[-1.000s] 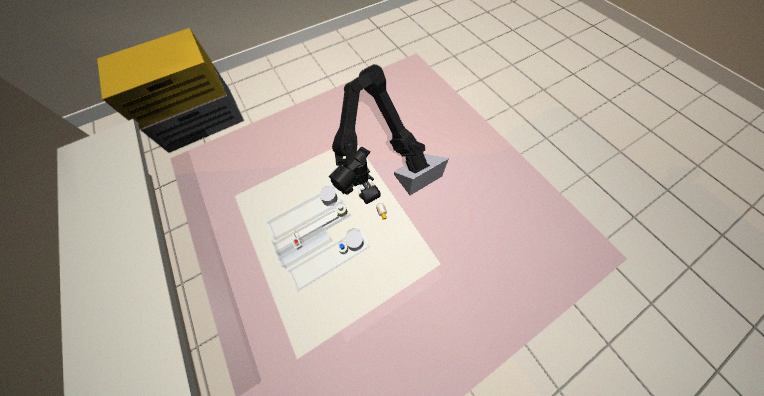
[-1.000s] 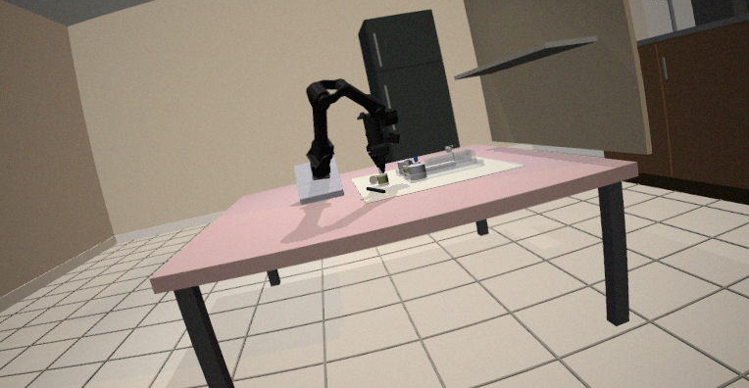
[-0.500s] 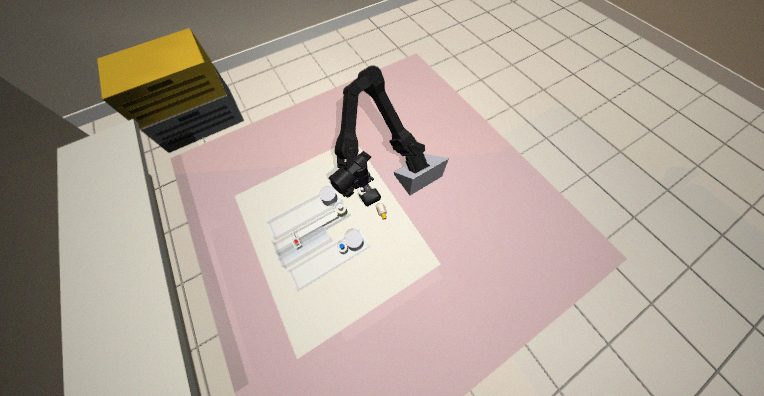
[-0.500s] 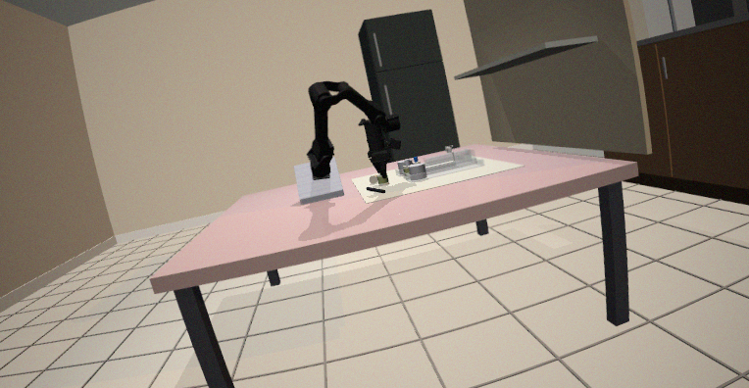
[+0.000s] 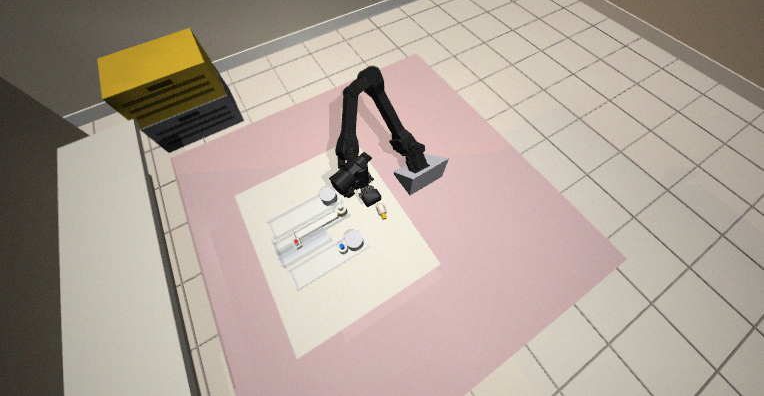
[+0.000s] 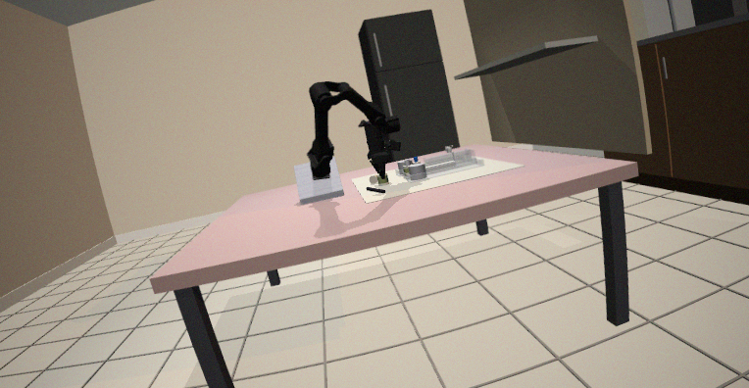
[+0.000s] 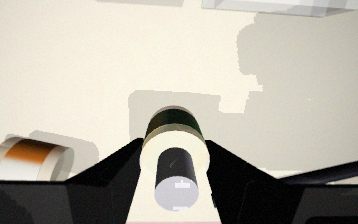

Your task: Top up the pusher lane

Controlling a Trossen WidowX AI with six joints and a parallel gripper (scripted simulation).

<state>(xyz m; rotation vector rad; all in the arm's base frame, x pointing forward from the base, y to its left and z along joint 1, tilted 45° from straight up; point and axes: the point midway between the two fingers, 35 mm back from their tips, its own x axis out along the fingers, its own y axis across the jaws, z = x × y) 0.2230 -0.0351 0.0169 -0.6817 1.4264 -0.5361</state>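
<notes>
The black stick is 4 cm behind my gripper tip, 11 cm to the right of it and 2 cm below it. From my gripper tip the other things lie so: clear lane rack (25 cm ahead, 7 cm to the left, 1 cm below).
</notes>
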